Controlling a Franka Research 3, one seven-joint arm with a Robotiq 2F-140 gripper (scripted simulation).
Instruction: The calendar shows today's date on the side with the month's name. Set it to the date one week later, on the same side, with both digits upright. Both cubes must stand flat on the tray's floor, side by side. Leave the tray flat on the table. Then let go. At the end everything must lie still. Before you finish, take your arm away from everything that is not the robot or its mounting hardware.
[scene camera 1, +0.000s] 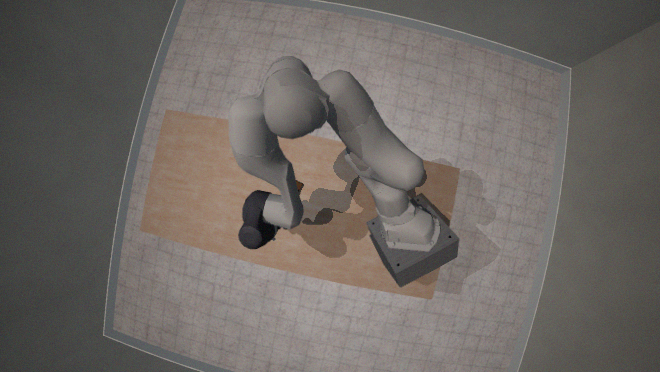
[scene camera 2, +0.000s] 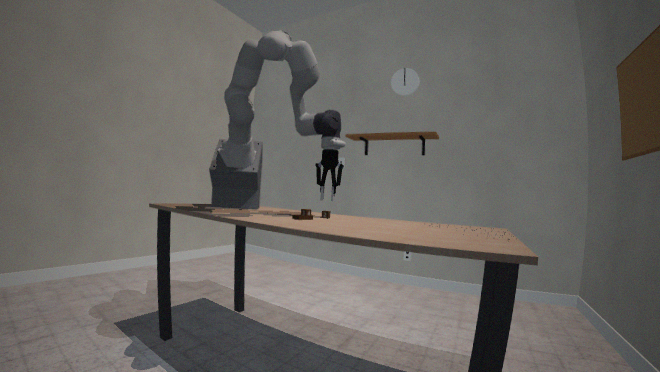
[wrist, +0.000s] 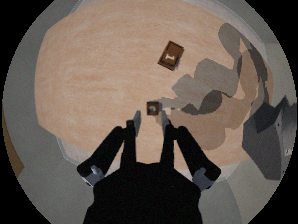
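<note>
My gripper (scene camera 2: 327, 200) is visible, also in the wrist view (wrist: 151, 116).
</note>
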